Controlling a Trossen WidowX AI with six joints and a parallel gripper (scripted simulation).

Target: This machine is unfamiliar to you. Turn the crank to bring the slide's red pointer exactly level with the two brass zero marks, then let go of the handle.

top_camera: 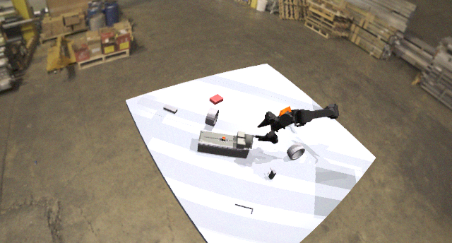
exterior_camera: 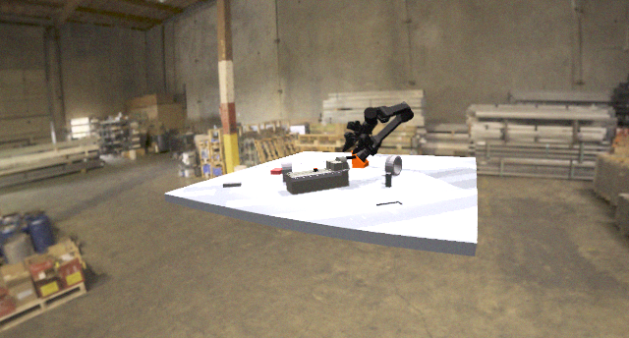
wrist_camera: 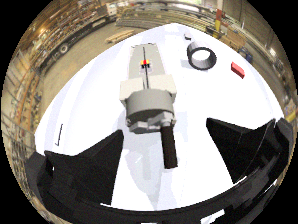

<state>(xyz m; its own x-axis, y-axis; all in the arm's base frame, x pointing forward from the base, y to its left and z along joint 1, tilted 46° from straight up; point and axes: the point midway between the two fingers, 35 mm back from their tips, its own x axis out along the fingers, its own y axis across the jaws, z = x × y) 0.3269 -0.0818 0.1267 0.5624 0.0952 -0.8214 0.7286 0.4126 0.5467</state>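
My gripper tip is now 10 mm past the dark crank handle, 10 mm to the right of it and 20 mm above it. Round my gripper tip: hex key 290 mm ahead, 240 mm to the left, 130 mm below; then red pointer 120 mm ahead, 110 mm to the right, 50 mm below; then small clip 50 mm ahead, 190 mm to the left, 110 mm below.
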